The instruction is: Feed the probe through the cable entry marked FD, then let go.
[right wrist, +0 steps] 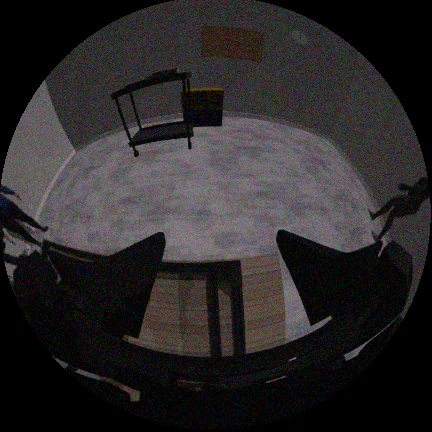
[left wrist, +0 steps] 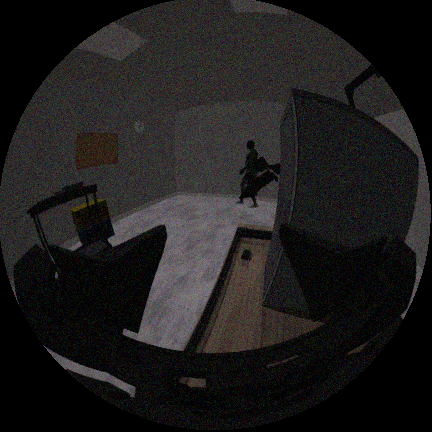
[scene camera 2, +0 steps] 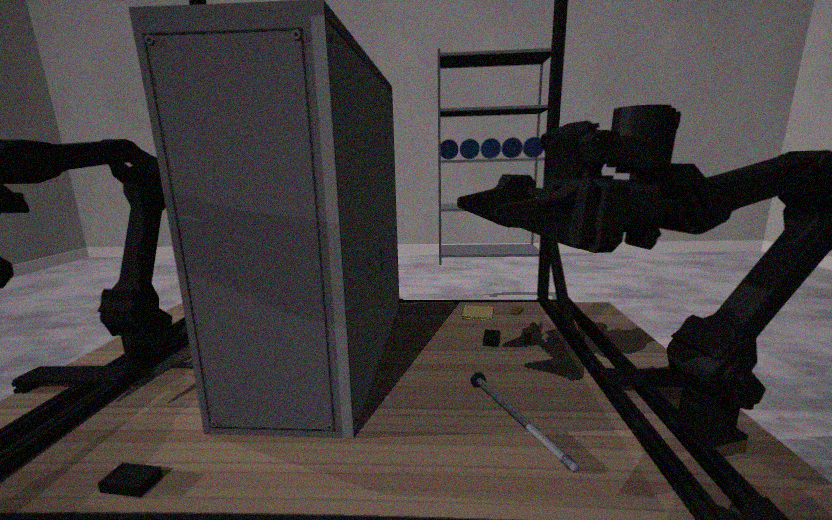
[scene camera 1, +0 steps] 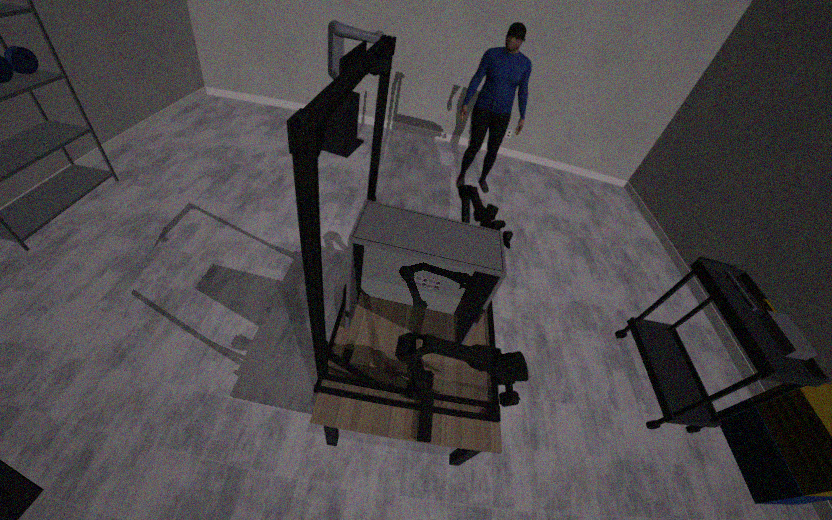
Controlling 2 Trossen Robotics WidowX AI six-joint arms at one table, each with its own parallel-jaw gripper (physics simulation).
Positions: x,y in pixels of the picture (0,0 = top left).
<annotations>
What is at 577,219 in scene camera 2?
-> My left gripper.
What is my right gripper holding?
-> Nothing.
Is my left gripper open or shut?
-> Open.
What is my left gripper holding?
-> Nothing.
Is my right gripper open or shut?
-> Open.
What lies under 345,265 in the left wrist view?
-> My left gripper.
</annotations>
